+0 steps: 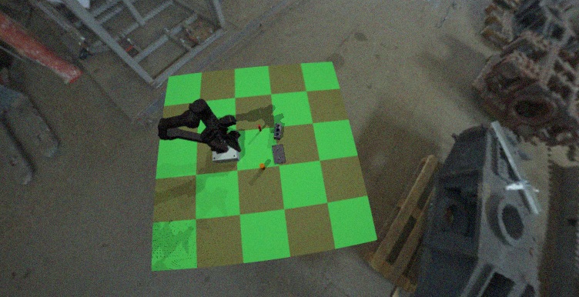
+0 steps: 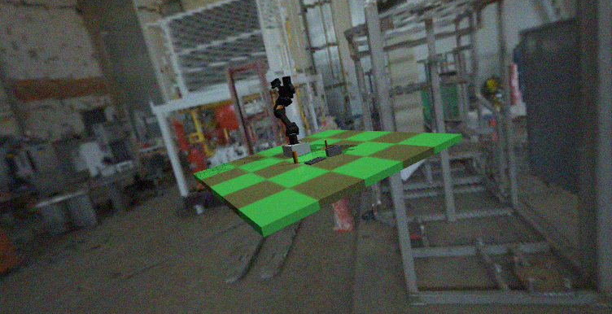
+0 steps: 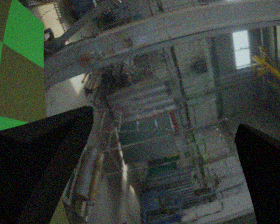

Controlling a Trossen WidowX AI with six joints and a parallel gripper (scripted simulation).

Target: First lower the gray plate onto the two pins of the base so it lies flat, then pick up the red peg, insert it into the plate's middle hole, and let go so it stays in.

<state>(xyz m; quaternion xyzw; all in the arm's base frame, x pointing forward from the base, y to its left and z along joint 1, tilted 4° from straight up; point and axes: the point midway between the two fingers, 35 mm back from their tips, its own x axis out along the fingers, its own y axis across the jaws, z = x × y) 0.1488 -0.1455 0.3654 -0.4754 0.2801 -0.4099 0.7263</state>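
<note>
Right now the gray plate is 42 cm below my gripper tip, 21 cm to the left of it and 20 cm ahead of it. Also, from my gripper tip: red peg 41 cm below, 25 cm to the left, 9 cm ahead; then orange peg 41 cm below, 7 cm ahead.
</note>
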